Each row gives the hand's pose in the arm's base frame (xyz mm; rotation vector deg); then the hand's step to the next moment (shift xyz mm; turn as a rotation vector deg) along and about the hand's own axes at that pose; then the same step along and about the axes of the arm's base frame.
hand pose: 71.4 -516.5 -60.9 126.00 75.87 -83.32
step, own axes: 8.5 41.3 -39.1 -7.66 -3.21 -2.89
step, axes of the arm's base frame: 57.4 3.5 0.4 -1.49 -0.81 8.63
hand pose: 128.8 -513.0 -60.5 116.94 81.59 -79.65
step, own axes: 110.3 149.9 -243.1 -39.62 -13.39 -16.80
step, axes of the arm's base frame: 262.3 157.3 -12.2 -3.99 -4.45 44.67
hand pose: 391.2 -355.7 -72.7 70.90 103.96 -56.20
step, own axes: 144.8 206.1 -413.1 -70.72 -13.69 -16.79
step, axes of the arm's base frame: 96.7 473.6 21.1 4.44 -17.04 71.84
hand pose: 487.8 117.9 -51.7 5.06 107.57 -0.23
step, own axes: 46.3 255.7 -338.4 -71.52 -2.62 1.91
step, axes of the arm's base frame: -319.8 273.8 69.5 23.18 -6.93 67.38
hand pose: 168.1 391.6 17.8 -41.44 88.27 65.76
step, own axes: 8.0 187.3 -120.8 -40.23 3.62 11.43
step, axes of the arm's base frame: -213.0 -43.5 49.6 12.45 7.53 39.38
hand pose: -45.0 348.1 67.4 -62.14 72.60 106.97
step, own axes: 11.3 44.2 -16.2 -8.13 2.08 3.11
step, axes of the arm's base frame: -37.8 -29.7 5.5 1.16 1.81 8.69
